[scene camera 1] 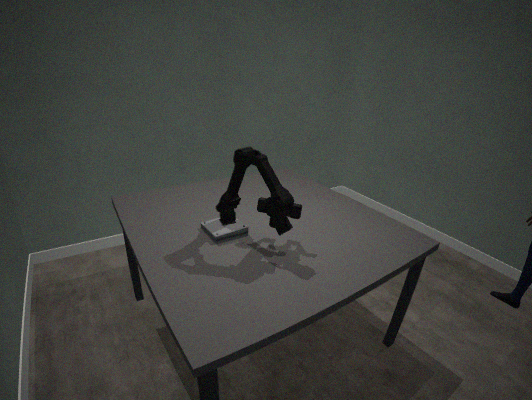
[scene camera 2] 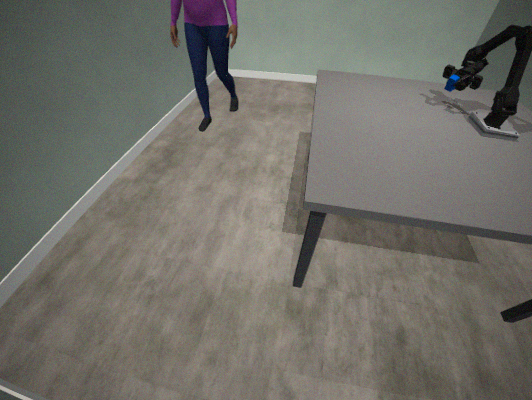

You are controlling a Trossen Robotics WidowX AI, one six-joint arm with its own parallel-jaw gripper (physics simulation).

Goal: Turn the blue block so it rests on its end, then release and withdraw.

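Note:
The blue block [scene camera 2: 452, 82] shows in the scene camera 2 view at the upper right, tilted and held off the table. My gripper [scene camera 2: 456, 80] is shut on it, and the block sticks out from between the fingers. The arm reaches out from its base and the gripper hangs above the table [scene camera 1: 240, 320] [scene camera 2: 380, 170], with its shadow on the top below. In the scene camera 1 view the dark gripper and arm are in front of the block, and its blue does not show there.
The arm's base stands on a light plate [scene camera 1: 220, 233] [scene camera 2: 502, 133] on the table. A person in a purple top and blue trousers [scene camera 2: 199, 55] stands on the floor beyond the table; a leg [scene camera 1: 524, 285] shows at the right edge of the scene camera 1 view.

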